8 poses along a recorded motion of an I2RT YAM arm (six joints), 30 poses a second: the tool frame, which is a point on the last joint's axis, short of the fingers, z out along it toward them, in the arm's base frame.
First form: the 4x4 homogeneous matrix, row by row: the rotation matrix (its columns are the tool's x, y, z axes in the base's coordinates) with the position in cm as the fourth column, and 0 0 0 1 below. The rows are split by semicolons.
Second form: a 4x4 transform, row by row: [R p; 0 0 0 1], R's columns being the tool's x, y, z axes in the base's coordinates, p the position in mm. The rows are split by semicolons. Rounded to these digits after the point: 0 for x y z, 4 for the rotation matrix.
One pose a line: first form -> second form
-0.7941 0.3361 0.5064 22.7; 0.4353 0.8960 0.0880 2.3; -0.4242 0.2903 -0.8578 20.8; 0 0 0 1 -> -0.7941 0.3361 0.5064 227; 0.4353 0.8960 0.0880 23; -0.4242 0.2903 -0.8578 208; 0 0 0 1
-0.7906 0.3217 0.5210 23.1; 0.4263 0.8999 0.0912 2.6; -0.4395 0.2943 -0.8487 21.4; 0 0 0 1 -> -0.7906 0.3217 0.5210 231; 0.4263 0.8999 0.0912 26; -0.4395 0.2943 -0.8487 214; 0 0 0 1
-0.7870 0.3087 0.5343 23.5; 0.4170 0.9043 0.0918 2.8; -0.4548 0.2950 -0.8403 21.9; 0 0 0 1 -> -0.7870 0.3087 0.5343 235; 0.4170 0.9043 0.0918 28; -0.4548 0.2950 -0.8403 219; 0 0 0 1
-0.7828 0.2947 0.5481 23.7; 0.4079 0.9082 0.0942 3.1; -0.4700 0.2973 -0.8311 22.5; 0 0 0 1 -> -0.7828 0.2947 0.5481 237; 0.4079 0.9082 0.0942 31; -0.4700 0.2973 -0.8311 225; 0 0 0 1
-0.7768 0.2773 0.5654 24.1; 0.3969 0.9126 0.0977 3.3; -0.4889 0.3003 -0.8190 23.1; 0 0 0 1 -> -0.7768 0.2773 0.5654 241; 0.3969 0.9126 0.0977 33; -0.4889 0.3003 -0.8190 231; 0 0 0 1
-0.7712 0.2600 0.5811 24.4; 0.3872 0.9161 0.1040 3.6; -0.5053 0.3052 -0.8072 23.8; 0 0 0 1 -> -0.7712 0.2600 0.5811 244; 0.3872 0.9161 0.1040 36; -0.5053 0.3052 -0.8072 238; 0 0 0 1
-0.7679 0.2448 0.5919 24.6; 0.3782 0.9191 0.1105 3.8; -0.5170 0.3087 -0.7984 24.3; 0 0 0 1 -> -0.7679 0.2448 0.5919 246; 0.3782 0.9191 0.1105 38; -0.5170 0.3087 -0.7984 243; 0 0 0 1
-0.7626 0.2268 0.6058 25.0; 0.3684 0.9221 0.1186 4.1; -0.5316 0.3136 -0.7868 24.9; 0 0 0 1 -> -0.7626 0.2268 0.6058 250; 0.3684 0.9221 0.1186 41; -0.5316 0.3136 -0.7868 249; 0 0 0 1
